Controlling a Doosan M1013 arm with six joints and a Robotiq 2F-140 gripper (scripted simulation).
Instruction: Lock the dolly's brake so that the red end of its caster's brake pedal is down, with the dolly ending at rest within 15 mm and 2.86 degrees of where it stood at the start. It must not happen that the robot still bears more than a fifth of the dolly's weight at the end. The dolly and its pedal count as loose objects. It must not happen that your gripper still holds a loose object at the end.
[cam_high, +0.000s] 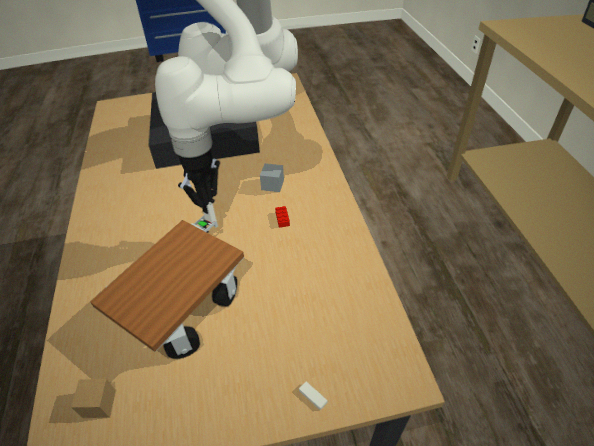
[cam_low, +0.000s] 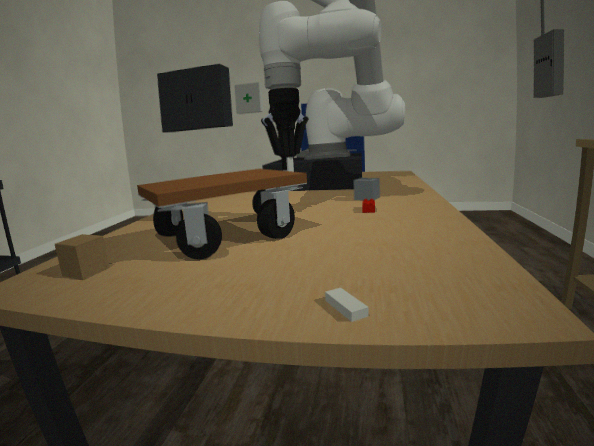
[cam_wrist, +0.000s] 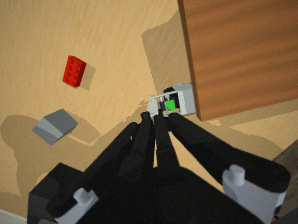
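Now: the brake pedal 10 mm ahead of my hand, 10 mm to the right of it and 30 mm below it. Also, from my hand: grey cube 180 mm behind, 210 mm to the left, 80 mm below; then tan block 400 mm ahead, 320 mm to the right, 80 mm below; then red brick 20 mm behind, 200 mm to the left, 100 mm below.
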